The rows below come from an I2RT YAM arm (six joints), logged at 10 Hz.
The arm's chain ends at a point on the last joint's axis. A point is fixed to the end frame.
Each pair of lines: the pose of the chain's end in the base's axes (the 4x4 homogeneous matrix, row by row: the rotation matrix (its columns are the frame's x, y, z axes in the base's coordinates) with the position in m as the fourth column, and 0 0 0 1 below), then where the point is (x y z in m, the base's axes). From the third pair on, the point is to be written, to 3 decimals.
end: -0.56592 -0.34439 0.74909 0.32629; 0.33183 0.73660 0.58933 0.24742; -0.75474 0.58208 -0.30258 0.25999; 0 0 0 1
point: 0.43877 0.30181 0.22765
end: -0.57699 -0.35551 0.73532 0.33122; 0.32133 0.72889 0.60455 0.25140; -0.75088 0.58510 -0.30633 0.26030; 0 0 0 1
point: 0.44240 0.30807 0.22735
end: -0.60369 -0.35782 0.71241 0.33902; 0.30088 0.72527 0.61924 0.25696; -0.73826 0.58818 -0.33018 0.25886; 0 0 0 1
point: 0.448 0.316 0.223
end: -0.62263 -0.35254 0.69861 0.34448; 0.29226 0.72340 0.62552 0.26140; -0.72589 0.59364 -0.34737 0.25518; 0 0 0 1
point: 0.452 0.321 0.216
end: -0.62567 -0.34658 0.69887 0.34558; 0.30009 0.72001 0.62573 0.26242; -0.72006 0.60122 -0.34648 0.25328; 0 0 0 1
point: 0.453 0.322 0.214
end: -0.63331 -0.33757 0.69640 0.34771; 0.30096 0.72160 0.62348 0.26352; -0.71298 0.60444 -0.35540 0.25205; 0 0 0 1
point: 0.455 0.323 0.212
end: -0.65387 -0.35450 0.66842 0.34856; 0.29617 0.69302 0.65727 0.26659; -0.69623 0.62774 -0.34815 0.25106; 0 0 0 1
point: 0.453 0.331 0.211
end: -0.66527 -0.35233 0.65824 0.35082; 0.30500 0.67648 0.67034 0.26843; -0.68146 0.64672 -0.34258 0.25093; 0 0 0 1
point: 0.454 0.335 0.211
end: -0.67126 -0.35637 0.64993 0.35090; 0.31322 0.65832 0.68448 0.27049; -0.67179 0.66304 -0.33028 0.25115; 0 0 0 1
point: 0.453 0.339 0.212
